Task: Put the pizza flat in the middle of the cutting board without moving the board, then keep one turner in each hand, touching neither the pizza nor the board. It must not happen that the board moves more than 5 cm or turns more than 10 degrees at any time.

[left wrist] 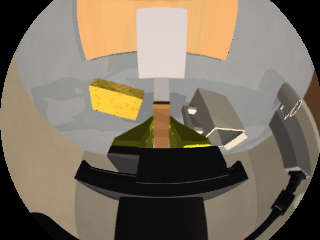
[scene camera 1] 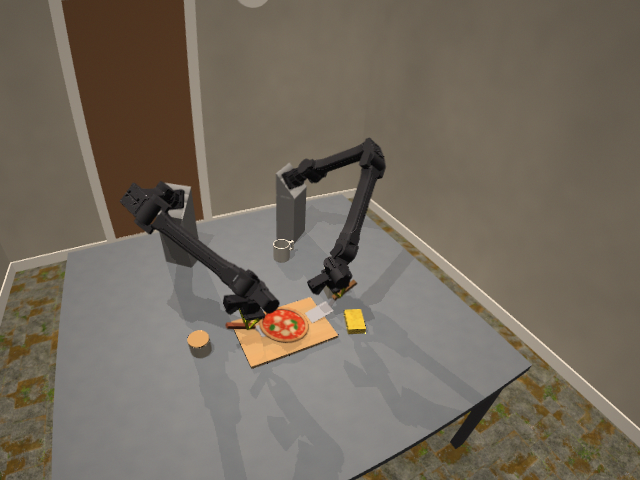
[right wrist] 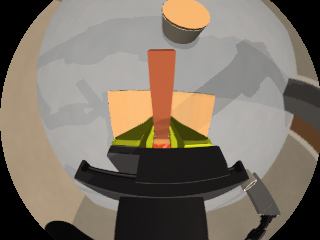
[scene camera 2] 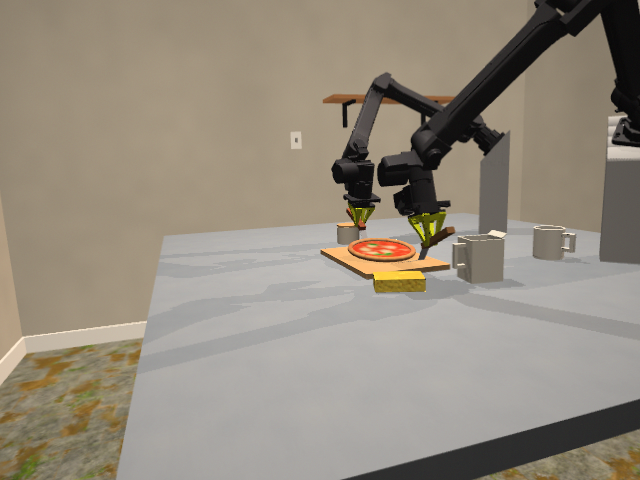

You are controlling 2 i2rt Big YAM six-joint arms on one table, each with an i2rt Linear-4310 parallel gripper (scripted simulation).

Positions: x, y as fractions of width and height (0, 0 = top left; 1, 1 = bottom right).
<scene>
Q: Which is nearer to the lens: the pizza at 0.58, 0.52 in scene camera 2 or the square mug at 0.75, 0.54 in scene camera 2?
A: The square mug.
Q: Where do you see a turner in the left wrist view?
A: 0.50, 0.16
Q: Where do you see a turner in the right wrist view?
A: At 0.50, 0.26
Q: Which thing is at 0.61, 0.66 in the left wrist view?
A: The left gripper.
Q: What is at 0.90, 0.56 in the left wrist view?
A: A grey pedestal.
</scene>
